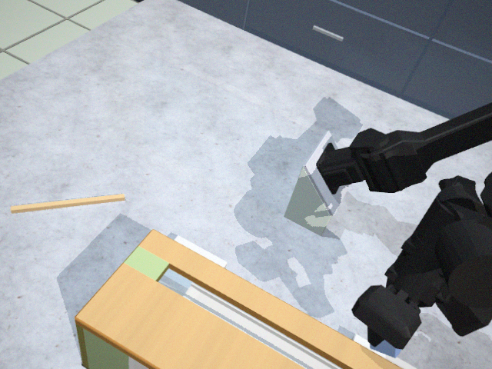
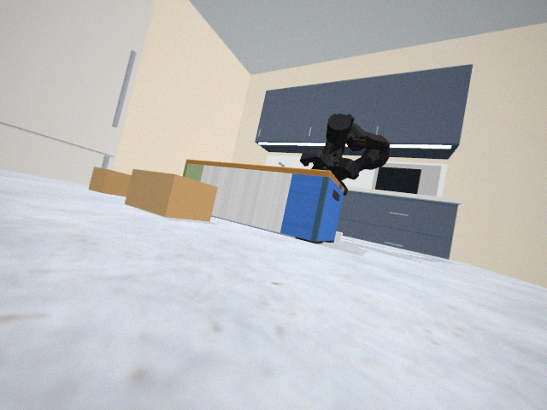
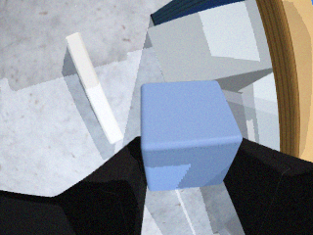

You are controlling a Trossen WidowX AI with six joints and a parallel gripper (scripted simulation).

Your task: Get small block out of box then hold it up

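Right now the box is 120 mm to the right of my gripper tip, 80 mm ahead of it and 30 mm below it. From my gripper tip the other things lie so: light-blue block 10 mm to the left, 10 mm above; thin wooden stick 500 mm to the right, 90 mm below, 10 mm behind.
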